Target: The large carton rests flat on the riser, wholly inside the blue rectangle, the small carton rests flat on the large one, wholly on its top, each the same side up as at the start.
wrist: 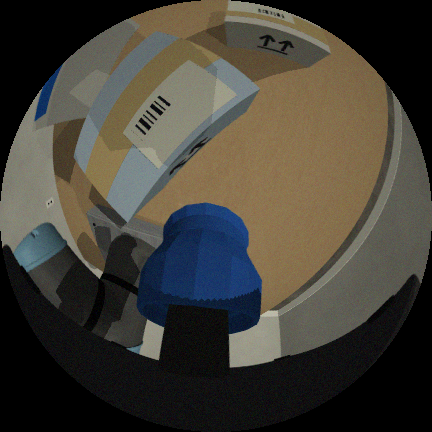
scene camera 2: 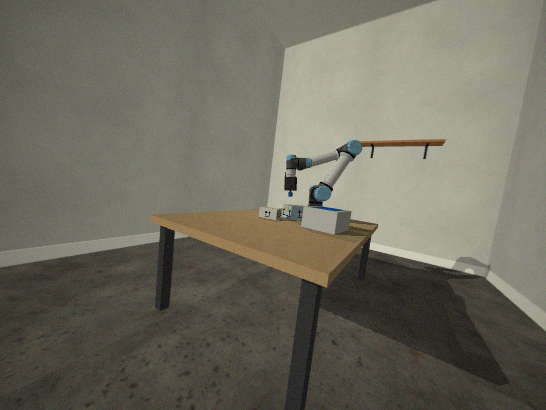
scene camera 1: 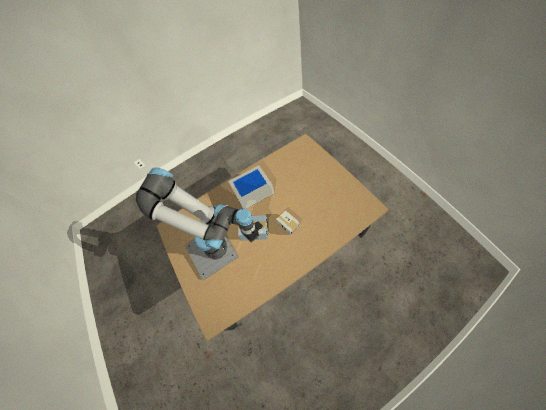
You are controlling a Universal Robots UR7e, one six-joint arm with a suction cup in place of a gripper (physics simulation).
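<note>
The large light-blue carton [scene camera 1: 260, 218] [scene camera 2: 292, 212] [wrist: 155, 100] lies flat on the table, its tan tape and barcode label facing up; the arm's wrist hides part of it in scene camera 1. The small white carton [scene camera 1: 288, 222] [scene camera 2: 270, 213] [wrist: 275, 40] lies flat on the table, apart from the large one. The pale grey riser [scene camera 1: 260, 196] [scene camera 2: 325, 221] [wrist: 102, 57] carries the blue rectangle [scene camera 1: 250, 182] [scene camera 2: 330, 209] [wrist: 47, 95] on its top; no carton stands on it. My blue suction cup [scene camera 2: 290, 194] [wrist: 205, 220] points down above the cartons, holds nothing and is open.
The wooden table [scene camera 1: 320, 175] [scene camera 2: 240, 240] carries everything. The arm's grey base plate [scene camera 1: 205, 265] [wrist: 150, 230] is fixed near the large carton. A wooden shelf [scene camera 2: 405, 143] hangs on the wall behind the arm. The riser stands near the table's wall-side edge.
</note>
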